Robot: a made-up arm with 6 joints.
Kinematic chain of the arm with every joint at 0, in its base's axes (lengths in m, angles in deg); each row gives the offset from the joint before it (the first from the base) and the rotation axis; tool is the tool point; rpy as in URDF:
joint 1: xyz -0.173 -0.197 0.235 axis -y
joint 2: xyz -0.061 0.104 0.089 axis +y
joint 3: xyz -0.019 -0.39 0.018 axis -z
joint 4: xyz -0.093 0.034 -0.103 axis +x
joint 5: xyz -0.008 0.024 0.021 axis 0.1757 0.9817 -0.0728
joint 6: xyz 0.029 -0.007 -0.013 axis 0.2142 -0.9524 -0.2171
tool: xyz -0.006 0.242 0.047 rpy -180 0 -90
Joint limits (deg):
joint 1: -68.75..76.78
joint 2: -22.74..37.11
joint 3: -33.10..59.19
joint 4: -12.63..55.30
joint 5: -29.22..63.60
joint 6: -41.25..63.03
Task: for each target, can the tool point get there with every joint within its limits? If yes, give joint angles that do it. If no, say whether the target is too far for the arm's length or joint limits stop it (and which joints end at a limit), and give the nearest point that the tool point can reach.
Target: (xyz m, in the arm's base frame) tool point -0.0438 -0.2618 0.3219
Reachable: yes | joints -36.82 3.37 43.00 23.68 29.99 -12.38
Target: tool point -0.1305 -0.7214 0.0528
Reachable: no: joint limits stop it (at a limit: joint 1, joint 2, joint 3, joint 5, joint 6) | nearest point -0.0329 -0.4051 0.1754 | short by 0.353 m
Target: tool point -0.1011 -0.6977 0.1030
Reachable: no: joint limits stop it (at a limit: joint 1, joint 2, joint 3, joint 5, joint 6) | nearest point 0.0020 -0.4310 0.2107 | short by 0.306 m
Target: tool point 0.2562 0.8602 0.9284
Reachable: no: too far | nearest point -0.0992 -0.1965 0.4872 | short by 1.199 m
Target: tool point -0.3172 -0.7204 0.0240
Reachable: no: joint limits stop it (at a limit: joint 1, joint 2, joint 3, joint 4, joint 6) | nearest point -0.4090 -0.4611 -0.0089 | short by 0.277 m
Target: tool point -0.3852 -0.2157 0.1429
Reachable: yes | joints 34.53 -0.06 -13.90 -0.16 10.19 -23.28
